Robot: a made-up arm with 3 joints. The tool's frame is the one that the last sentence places.
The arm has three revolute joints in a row. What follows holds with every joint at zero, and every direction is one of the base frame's.
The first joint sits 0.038 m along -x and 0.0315 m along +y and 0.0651 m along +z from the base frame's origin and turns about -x.
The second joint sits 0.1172 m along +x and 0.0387 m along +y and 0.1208 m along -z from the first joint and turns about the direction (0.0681, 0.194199, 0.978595).
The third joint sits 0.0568 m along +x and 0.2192 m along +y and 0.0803 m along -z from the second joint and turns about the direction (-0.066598, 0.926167, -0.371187).
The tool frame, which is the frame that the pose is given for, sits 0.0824 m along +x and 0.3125 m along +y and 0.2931 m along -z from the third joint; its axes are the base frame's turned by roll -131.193, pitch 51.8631 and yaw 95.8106 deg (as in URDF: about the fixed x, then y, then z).
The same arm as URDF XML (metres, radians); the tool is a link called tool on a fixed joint. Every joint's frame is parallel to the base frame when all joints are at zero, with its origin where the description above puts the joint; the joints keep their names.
<robot name="arm">
  <joint name="joint 1" type="continuous">
    <parent link="base_link"/>
    <child link="link1"/>
    <origin xyz="-0.038 0.0315 0.0651"/>
    <axis xyz="-1 0 0"/>
  </joint>
  <joint name="joint 2" type="continuous">
    <parent link="link1"/>
    <child link="link2"/>
    <origin xyz="0.1172 0.0387 -0.1208"/>
    <axis xyz="0.0681 0.194199 0.978595"/>
  </joint>
  <joint name="joint 3" type="continuous">
    <parent link="link2"/>
    <child link="link3"/>
    <origin xyz="0.0568 0.2192 -0.0803"/>
    <axis xyz="-0.066598 0.926167 -0.371187"/>
  </joint>
  <joint name="tool_fixed" type="fixed">
    <parent link="link3"/>
    <child link="tool"/>
    <origin xyz="0.0824 0.3125 -0.2931" rpy="-2.2897 0.9052 1.6722"/>
  </joint>
  <link name="base_link"/>
  <link name="link1"/>
  <link name="link2"/>
  <link name="link3"/>
  <link name="tool"/>
</robot>

